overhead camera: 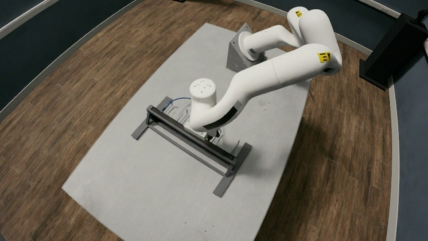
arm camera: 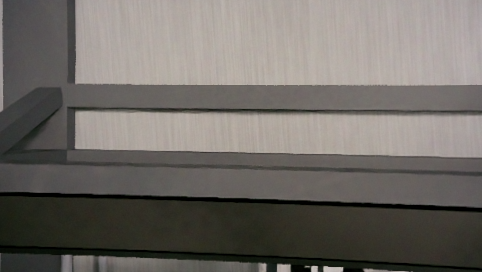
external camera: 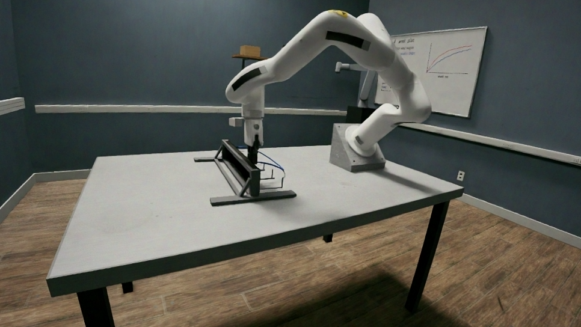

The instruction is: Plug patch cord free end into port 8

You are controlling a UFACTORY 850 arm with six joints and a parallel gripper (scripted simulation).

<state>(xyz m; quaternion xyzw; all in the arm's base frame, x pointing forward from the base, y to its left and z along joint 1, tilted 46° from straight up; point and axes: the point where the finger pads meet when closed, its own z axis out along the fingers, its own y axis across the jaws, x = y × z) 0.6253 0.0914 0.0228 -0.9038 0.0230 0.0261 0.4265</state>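
Now: the white plug 2 cm ahead of my hand and 1 cm below it.
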